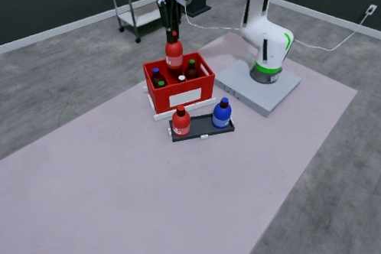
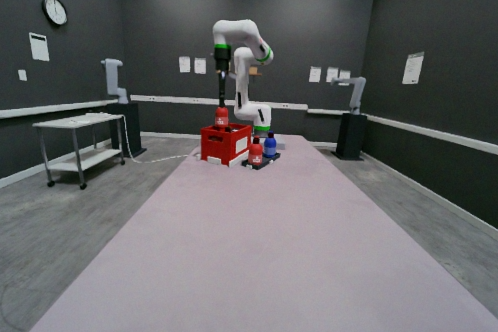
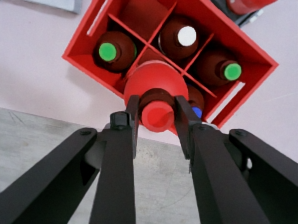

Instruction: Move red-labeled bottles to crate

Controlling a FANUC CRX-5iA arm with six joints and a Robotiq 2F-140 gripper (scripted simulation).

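My hand is 24 cm above the red crate, 4 cm to the right of it and 2 cm short of it. The rest, counted from my hand: blue bottle (30 cm to the left, 24 cm below); red bottle (24 cm below, 20 cm to the left, 16 cm ahead); dark tray (31 cm below, 25 cm to the left, 8 cm ahead).
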